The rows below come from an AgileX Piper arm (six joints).
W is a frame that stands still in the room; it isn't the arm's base.
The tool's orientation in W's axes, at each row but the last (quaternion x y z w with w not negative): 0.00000, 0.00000, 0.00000, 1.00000; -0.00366, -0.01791, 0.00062, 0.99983; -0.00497, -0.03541, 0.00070, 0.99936; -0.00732, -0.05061, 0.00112, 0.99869; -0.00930, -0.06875, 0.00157, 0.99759; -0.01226, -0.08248, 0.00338, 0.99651; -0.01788, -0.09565, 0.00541, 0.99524; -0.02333, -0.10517, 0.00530, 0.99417; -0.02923, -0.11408, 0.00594, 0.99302; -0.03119, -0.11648, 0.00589, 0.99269; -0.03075, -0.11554, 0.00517, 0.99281; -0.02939, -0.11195, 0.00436, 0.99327; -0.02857, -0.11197, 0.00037, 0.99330
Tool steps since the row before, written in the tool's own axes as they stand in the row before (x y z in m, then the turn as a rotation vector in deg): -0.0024, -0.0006, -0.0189, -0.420, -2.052, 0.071; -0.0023, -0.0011, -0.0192, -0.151, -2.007, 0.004; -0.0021, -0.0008, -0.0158, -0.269, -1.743, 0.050; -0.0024, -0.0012, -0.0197, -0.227, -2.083, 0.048; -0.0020, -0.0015, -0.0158, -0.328, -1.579, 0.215; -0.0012, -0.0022, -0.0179, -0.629, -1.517, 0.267; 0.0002, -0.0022, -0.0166, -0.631, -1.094, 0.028; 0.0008, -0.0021, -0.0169, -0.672, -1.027, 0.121; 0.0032, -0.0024, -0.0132, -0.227, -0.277, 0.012; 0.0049, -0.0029, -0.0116, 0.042, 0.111, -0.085; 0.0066, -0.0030, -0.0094, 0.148, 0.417, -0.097; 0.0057, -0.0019, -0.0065, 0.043, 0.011, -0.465; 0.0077, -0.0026, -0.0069, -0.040, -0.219, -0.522
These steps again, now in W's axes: -0.0024, -0.0006, -0.0189, -0.420, -2.052, 0.071; -0.0016, -0.0012, -0.0193, -0.149, -2.007, 0.013; -0.0010, -0.0010, -0.0159, -0.270, -1.743, 0.048; -0.0004, -0.0015, -0.0198, -0.228, -2.083, 0.055; 0.0002, -0.0018, -0.0159, -0.351, -1.576, 0.198; 0.0018, -0.0026, -0.0178, -0.657, -1.516, 0.198; 0.0034, -0.0028, -0.0162, -0.617, -1.101, -0.052; 0.0043, -0.0029, -0.0162, -0.677, -1.031, 0.027; 0.0061, -0.0031, -0.0120, -0.222, -0.280, -0.023; 0.0075, -0.0035, -0.0099, 0.060, 0.106, -0.080; 0.0086, -0.0034, -0.0074, 0.165, 0.413, -0.086; 0.0070, -0.0022, -0.0049, 0.145, -0.015, -0.444; 0.0090, -0.0029, -0.0049, 0.076, -0.249, -0.505
